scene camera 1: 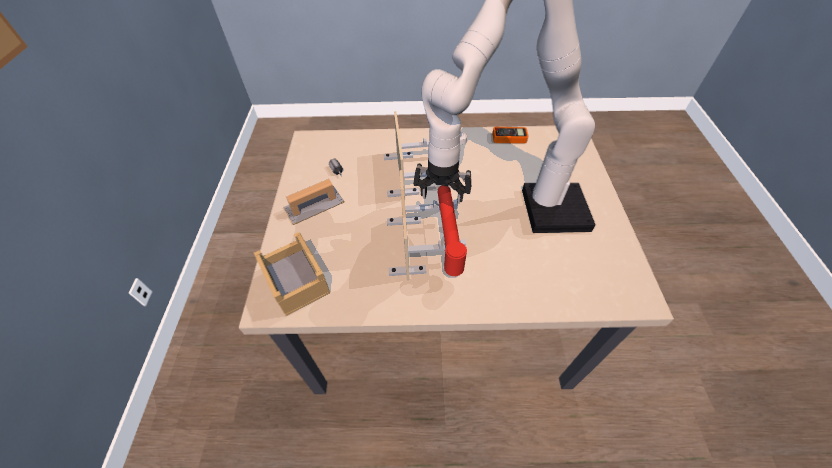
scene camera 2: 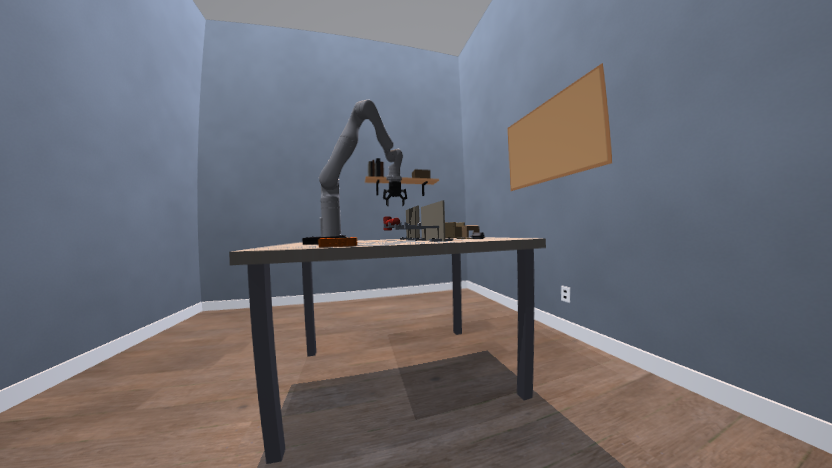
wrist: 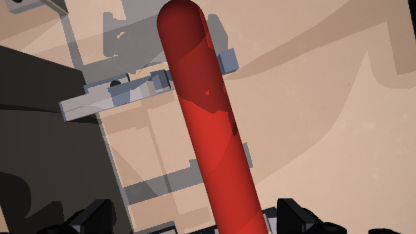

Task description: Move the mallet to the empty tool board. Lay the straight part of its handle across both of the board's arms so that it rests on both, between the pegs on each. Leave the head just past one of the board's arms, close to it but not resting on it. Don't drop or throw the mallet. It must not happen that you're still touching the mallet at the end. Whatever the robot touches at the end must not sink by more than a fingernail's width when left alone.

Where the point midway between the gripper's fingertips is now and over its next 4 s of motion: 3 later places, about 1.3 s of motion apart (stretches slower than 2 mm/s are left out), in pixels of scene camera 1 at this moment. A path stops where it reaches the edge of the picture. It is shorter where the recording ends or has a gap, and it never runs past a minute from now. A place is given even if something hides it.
My gripper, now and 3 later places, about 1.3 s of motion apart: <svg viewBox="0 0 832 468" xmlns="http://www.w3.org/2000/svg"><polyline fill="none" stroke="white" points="441,199 451,216 450,237 451,215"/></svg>
